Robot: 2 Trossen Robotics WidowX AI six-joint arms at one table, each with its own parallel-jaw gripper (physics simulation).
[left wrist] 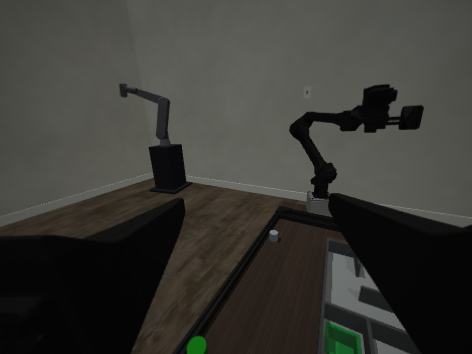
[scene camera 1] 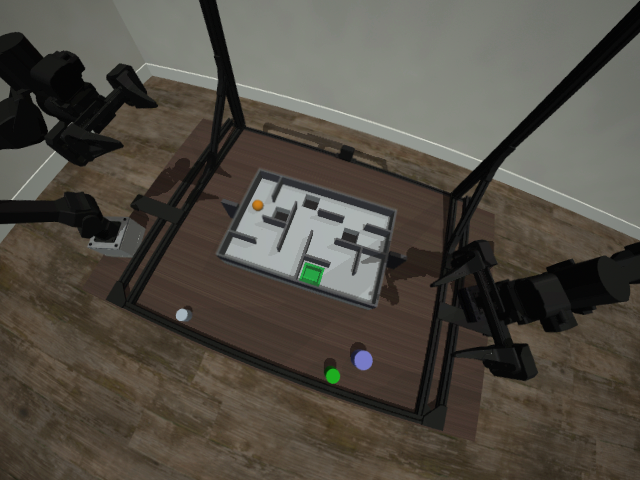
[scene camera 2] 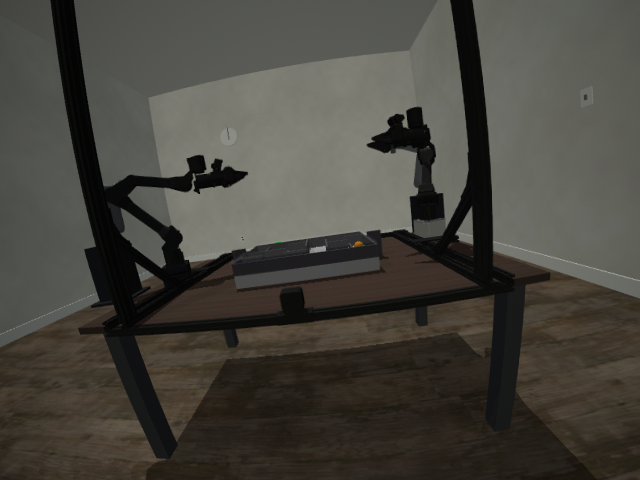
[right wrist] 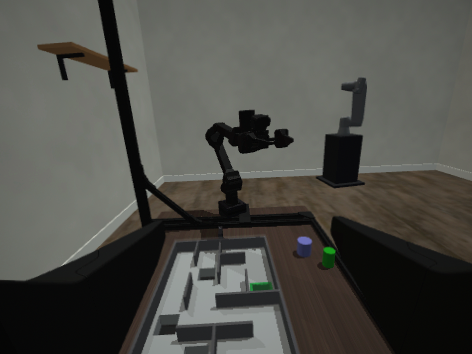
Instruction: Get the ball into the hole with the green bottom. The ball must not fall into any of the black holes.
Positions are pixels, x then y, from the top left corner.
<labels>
The right gripper shows in the left wrist view, in scene camera 1, in scene camera 2 (369, 142) and in the right wrist view (247, 226). A grey maze box shows in the left wrist view, in scene camera 1 (325, 241), in scene camera 2 and in the right wrist view (227, 287). The same spot on the grey maze box: (left wrist: 352, 307) is (scene camera 2: 308, 238). One and the same spot on the right gripper: (scene camera 1: 89, 145) is (left wrist: 352, 123).
</labels>
